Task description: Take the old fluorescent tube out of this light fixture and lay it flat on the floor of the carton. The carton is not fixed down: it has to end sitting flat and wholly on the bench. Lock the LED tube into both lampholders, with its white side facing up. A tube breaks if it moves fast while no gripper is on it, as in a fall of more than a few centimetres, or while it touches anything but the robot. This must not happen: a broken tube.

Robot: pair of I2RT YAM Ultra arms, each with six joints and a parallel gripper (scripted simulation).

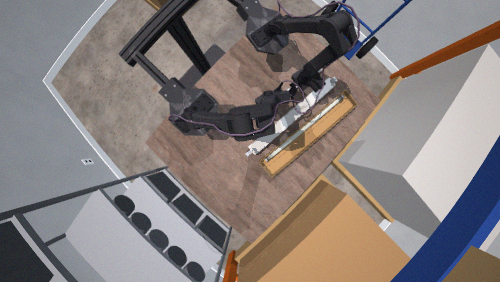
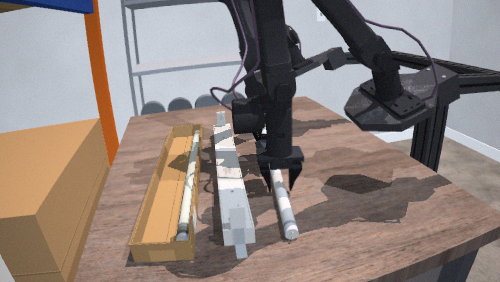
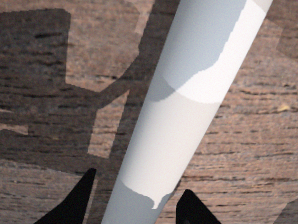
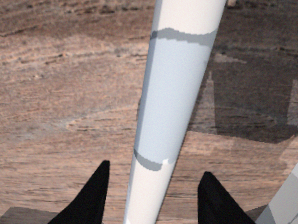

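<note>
Now: left hand 3 cm past the LED tube and 12 cm to the left of it. From my left hand the other things lie so: old fluorescent tube (19 cm ahead, 16 cm to the right); then carton (23 cm ahead, 17 cm to the right, 1 cm above); then grey light fixture (9 cm ahead, 16 cm to the right, 4 cm above).
The LED tube lies 120 mm to the left of my right hand, 30 mm below it and 30 mm ahead of it. Also, from my right hand: old fluorescent tube: 250 mm ahead, 70 mm to the left, 20 mm below; carton: 280 mm ahead, 70 mm to the left, 20 mm below; grey light fixture: 150 mm ahead, 80 mm to the left, 10 mm above.
</note>
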